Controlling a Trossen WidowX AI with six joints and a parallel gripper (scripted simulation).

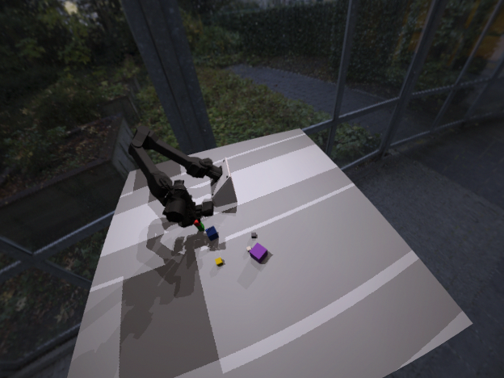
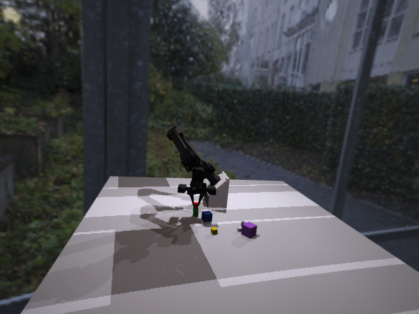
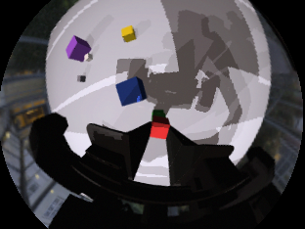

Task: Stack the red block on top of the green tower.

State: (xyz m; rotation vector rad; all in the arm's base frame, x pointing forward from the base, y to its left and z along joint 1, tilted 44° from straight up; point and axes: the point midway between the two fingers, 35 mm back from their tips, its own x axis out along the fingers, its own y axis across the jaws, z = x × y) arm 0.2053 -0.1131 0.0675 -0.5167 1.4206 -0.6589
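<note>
My gripper tip is right at the red block. Also, from my gripper tip: blue block (50 mm ahead, 50 mm to the left, 30 mm below); grey cube (100 mm ahead, 220 mm to the left, 40 mm below); yellow block (180 mm ahead, 70 mm to the left, 40 mm below).
</note>
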